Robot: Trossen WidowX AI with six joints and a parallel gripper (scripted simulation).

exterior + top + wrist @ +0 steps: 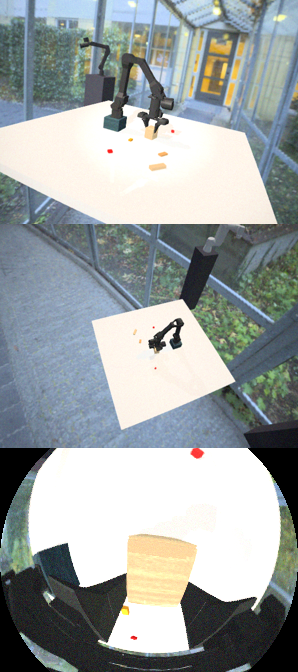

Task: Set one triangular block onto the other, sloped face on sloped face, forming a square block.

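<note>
The triangular block lies 1 cm to the right of my gripper tip and 1 cm above it. Also, from my gripper tip: red marker: 8 cm behind, 31 cm to the right, 4 cm below; red cube: 9 cm ahead, 21 cm to the left, 3 cm below; orange chip: 7 cm behind, 11 cm to the right, 4 cm below.
</note>
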